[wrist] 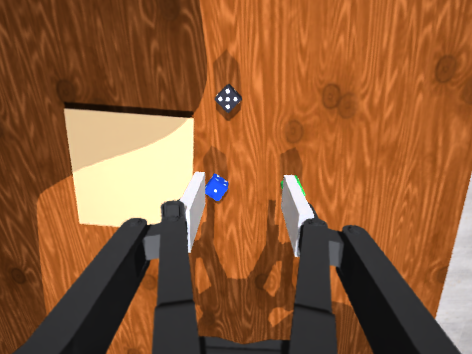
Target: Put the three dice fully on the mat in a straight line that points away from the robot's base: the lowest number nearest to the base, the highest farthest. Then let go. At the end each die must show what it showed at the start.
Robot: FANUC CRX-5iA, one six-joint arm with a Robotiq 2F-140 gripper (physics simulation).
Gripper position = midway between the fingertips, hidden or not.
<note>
In view: my gripper [243, 189] and a square mat [125, 165].
</note>
